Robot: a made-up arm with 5 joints. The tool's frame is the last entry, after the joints. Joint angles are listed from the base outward. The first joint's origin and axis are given. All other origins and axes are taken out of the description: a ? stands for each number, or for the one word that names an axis. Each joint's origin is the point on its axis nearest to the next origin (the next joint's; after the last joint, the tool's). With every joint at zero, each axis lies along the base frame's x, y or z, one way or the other. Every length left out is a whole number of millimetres.
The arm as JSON. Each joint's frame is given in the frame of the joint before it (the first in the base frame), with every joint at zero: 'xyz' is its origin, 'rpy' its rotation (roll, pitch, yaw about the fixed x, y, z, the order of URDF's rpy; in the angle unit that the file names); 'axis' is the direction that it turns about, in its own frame. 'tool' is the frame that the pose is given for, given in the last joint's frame.
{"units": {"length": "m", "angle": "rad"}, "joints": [
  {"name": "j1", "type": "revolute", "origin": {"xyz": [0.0, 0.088, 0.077], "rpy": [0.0, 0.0, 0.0]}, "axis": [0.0, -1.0, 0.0]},
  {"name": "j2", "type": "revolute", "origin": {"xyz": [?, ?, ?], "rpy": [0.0, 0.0, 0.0]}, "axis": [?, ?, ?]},
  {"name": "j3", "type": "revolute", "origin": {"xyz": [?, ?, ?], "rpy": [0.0, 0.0, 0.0]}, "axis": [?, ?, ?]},
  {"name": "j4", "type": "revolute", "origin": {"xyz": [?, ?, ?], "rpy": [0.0, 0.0, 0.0]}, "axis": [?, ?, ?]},
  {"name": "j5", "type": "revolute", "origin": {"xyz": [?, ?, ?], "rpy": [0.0, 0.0, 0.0]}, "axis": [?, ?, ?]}
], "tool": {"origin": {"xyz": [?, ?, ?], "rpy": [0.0, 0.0, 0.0]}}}
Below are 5 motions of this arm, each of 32 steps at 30 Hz.
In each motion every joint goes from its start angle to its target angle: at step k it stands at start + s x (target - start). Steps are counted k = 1, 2, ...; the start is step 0. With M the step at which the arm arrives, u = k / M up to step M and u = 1 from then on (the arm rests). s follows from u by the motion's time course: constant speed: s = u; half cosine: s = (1 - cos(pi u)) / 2; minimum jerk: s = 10 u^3 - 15 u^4 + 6 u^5.
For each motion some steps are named. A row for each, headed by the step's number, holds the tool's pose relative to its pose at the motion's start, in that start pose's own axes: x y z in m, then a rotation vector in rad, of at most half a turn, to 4 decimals.
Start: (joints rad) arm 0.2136 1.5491 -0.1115 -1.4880 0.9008
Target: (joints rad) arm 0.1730 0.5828 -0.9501 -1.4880 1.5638
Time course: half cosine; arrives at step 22
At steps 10, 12, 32:
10: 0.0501 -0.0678 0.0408 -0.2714 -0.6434 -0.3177
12: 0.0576 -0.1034 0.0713 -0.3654 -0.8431 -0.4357
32: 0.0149 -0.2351 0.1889 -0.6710 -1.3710 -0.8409

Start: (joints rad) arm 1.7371 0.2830 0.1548 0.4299 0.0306
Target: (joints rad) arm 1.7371 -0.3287 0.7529 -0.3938 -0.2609
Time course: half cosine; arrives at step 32
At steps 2, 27, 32:
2: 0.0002 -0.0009 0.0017 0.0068 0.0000 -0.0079
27: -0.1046 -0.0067 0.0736 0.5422 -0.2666 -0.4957
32: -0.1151 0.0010 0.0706 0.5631 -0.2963 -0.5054

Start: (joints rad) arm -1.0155 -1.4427 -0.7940 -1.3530 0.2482
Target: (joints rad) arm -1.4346 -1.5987 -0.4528 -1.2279 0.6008
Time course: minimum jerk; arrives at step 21
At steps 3, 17, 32:
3: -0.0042 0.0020 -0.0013 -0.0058 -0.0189 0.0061
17: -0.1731 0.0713 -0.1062 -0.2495 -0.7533 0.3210
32: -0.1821 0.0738 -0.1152 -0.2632 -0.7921 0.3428

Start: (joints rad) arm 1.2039 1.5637 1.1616 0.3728 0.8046
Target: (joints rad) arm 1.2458 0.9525 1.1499 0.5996 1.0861
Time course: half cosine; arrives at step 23
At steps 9, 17, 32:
9: -0.0169 0.0971 -0.0583 -0.2227 -0.0635 0.1602
17: -0.0689 0.2094 -0.1809 -0.5334 -0.1471 0.4432
32: -0.0904 0.2331 -0.2252 -0.6225 -0.1679 0.5399

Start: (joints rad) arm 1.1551 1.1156 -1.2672 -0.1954 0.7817
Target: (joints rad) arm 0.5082 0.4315 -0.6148 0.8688 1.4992
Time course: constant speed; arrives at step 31
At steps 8, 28, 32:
8: -0.0253 0.0050 0.0345 0.0173 -0.2621 0.0893
28: -0.0336 0.0281 0.0494 -0.1290 -0.7925 0.1958
32: -0.0278 0.0360 0.0388 -0.1718 -0.8419 0.2215

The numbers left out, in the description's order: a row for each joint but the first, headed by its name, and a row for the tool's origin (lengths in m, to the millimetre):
j2: xyz -0.008 0.0 0.013, axis 0.0 0.0 1.0
j3: xyz -0.068 -0.02 0.0, axis 0.0 -1.0 0.0
j4: xyz -0.062 0.0 0.107, axis -1.0 0.0 0.0
j5: xyz 0.0 0.241 0.349, axis 0.0 -1.0 0.0
tool: xyz 0.02 0.0 -0.117

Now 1 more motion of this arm.
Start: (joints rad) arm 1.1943 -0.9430 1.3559 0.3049 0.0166
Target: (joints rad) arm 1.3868 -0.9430 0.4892 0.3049 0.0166
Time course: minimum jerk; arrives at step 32
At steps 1, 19, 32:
1: 0.0001 0.0000 0.0000 0.0000 0.0002 0.0000
19: 0.1503 -0.0153 -0.0138 0.0523 0.5101 0.0627
32: 0.2155 -0.0242 -0.0448 0.0980 0.7553 0.1028

